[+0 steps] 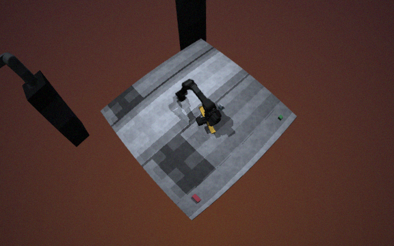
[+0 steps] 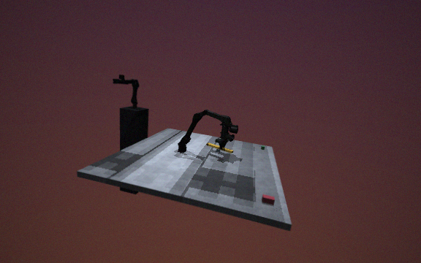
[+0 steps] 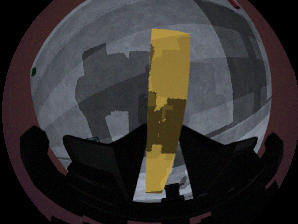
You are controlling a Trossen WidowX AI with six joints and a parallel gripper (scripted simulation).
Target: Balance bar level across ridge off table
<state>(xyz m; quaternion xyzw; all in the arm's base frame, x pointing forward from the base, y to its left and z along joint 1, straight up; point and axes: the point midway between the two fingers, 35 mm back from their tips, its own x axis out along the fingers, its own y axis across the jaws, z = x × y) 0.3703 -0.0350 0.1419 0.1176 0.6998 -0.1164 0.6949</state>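
The yellow bar is 3 cm behind my gripper tip and 1 cm to the left of it. Also, from my gripper tip: small red block 37 cm ahead, 47 cm to the right, 9 cm below; then small green cube 37 cm ahead, 53 cm to the left, 9 cm below.
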